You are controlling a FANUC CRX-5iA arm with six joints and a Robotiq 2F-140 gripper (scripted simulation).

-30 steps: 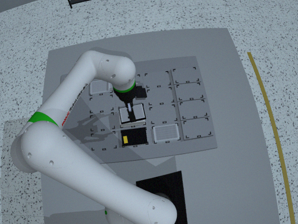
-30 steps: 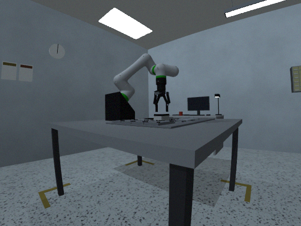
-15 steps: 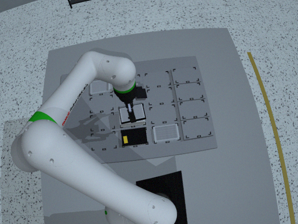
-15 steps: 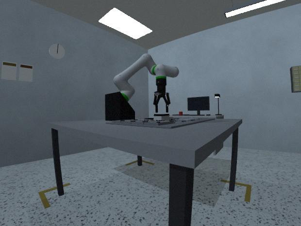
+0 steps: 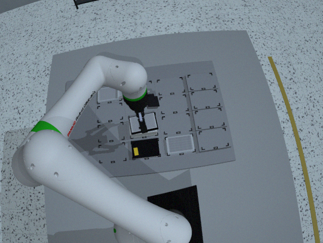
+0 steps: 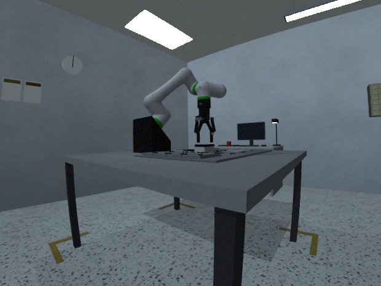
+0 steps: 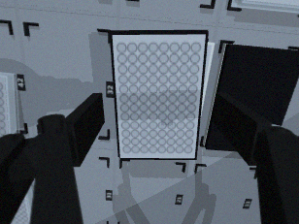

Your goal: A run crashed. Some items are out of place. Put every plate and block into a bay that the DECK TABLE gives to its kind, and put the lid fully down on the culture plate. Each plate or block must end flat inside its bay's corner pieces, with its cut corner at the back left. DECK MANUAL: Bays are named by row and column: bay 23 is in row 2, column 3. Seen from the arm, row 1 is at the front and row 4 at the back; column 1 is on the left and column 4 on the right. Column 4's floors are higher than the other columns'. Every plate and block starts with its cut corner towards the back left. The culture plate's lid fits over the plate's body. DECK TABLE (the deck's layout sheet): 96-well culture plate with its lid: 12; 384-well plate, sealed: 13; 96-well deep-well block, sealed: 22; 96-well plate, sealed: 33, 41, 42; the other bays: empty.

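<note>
Right now the dark-sided plate is 40 mm below my hand. Also, from my hand: black lid: 110 mm behind, 80 mm below, 10 mm to the right; then culture plate: 110 mm behind, 80 mm below, 10 mm to the right; then deep-well block: 70 mm below, 10 mm behind.
</note>
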